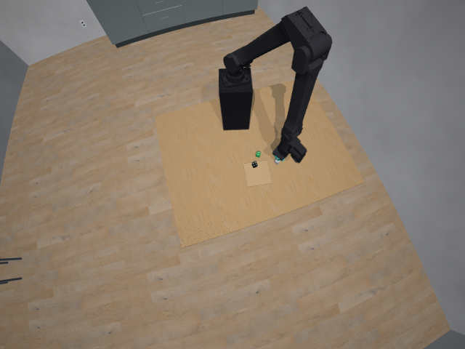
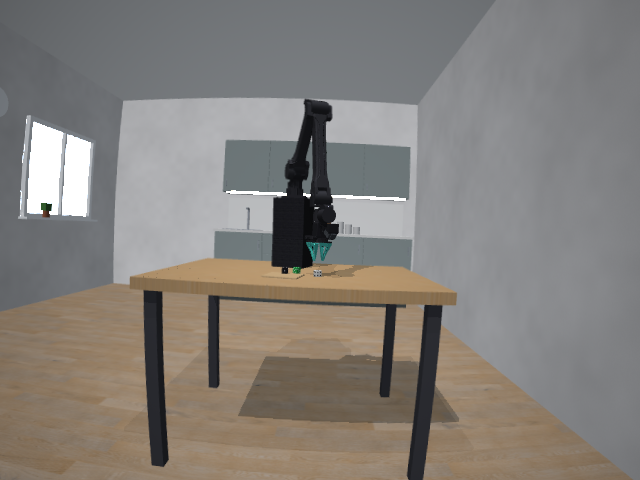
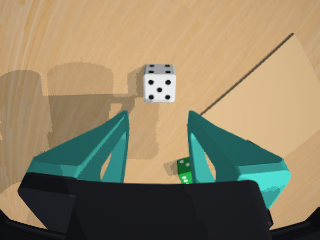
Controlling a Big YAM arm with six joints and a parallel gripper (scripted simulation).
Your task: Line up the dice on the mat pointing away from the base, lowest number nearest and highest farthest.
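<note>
Right now the white die is 60 mm below my hand. Round my hand: mat: 40 mm ahead, 130 mm to the right, 70 mm below; then green die: 70 mm behind, 90 mm to the right, 60 mm below; then black die: 10 mm behind, 140 mm to the right, 60 mm below.
</note>
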